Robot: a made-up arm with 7 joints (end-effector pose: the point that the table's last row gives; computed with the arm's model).
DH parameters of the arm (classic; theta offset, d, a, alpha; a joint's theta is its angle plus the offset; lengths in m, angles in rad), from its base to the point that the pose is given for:
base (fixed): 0 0 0 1.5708
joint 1: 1.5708 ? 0 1.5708
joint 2: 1.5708 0 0 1.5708
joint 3: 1.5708 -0.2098 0 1.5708
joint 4: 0 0 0 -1.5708
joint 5: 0 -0.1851 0 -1.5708
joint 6: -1.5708 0 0 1.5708
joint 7: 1.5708 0 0 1.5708
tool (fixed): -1.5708 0 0 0
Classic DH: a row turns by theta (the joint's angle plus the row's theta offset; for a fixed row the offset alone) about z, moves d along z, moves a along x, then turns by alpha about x.
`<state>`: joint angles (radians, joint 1 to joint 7).
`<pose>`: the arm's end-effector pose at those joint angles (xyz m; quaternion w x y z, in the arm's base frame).
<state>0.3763 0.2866 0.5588 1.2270 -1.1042 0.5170 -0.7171</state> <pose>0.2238 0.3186 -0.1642 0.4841 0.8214 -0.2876 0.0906</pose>
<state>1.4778 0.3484 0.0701 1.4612 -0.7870 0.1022 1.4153</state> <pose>0.2280 0.2436 0.1631 0.4562 0.3136 -0.6486 -0.5224</pose>
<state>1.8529 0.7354 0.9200 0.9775 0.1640 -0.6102 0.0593</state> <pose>0.1186 0.4537 0.1312 0.3183 -0.2060 0.8104 -0.4466</pose>
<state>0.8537 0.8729 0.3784 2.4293 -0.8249 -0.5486 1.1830</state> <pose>0.0818 0.2351 0.0778 0.0735 0.7668 -0.3027 -0.5612</pose>
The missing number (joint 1, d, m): -0.153
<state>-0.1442 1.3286 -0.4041 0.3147 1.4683 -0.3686 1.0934</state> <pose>0.0357 0.5221 -0.1208 0.8567 0.0604 -0.5094 -0.0544</pose>
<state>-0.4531 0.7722 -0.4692 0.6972 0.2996 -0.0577 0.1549</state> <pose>-0.0314 0.3599 -0.3066 0.9606 0.1036 -0.0591 -0.2512</pose>
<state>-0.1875 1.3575 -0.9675 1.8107 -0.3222 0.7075 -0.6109</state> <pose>0.0667 0.2837 -0.1957 0.5162 0.4841 -0.2870 -0.6457</pose>
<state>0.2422 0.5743 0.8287 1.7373 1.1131 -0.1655 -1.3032</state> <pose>0.1383 0.3633 -0.0454 0.1624 0.1089 -0.5631 0.8030</pose>
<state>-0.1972 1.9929 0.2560 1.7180 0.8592 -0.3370 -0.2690</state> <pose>0.1966 0.3006 0.0801 0.4075 0.2775 -0.7754 -0.3945</pose>
